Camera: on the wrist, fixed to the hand. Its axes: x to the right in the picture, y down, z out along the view.
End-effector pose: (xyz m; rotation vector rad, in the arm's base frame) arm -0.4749 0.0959 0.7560 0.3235 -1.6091 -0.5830
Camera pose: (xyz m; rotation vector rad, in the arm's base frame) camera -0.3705 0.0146 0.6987 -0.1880 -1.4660 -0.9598
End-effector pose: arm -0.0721 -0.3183 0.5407 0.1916 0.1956 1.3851
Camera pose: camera -0.0228 -0.3490 0.4088 -0.2057 -0.2794 1.4590
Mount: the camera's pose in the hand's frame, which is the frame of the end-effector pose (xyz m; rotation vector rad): -0.0184 -0.0851 -0.1149 -0.5596 -0.0903 0.0843
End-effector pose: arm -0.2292 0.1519 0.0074 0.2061 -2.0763 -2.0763
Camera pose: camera -0.1876 0.0442 -0.0789 -0.0613 -1.4293 -2.5423
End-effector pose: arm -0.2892 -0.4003 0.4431 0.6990 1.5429 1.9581
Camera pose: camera -0.3470 -0.4762 0.3350 0.6023 0.8537 2.2403
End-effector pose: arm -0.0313 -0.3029 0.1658 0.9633 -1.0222 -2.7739
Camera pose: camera 0.0632 -0.2982 0.0570 0.6979 -0.2413 -2.7983
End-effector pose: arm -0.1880 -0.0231 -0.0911 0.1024 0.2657 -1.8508
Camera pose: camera -0.2713 0.0441 -0.1877 -0.3498 0.6926 -1.6317
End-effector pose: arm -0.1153 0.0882 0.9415 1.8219 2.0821 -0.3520
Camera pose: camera -0.2087 0.1064 1.0498 1.5130 1.7965 0.1588
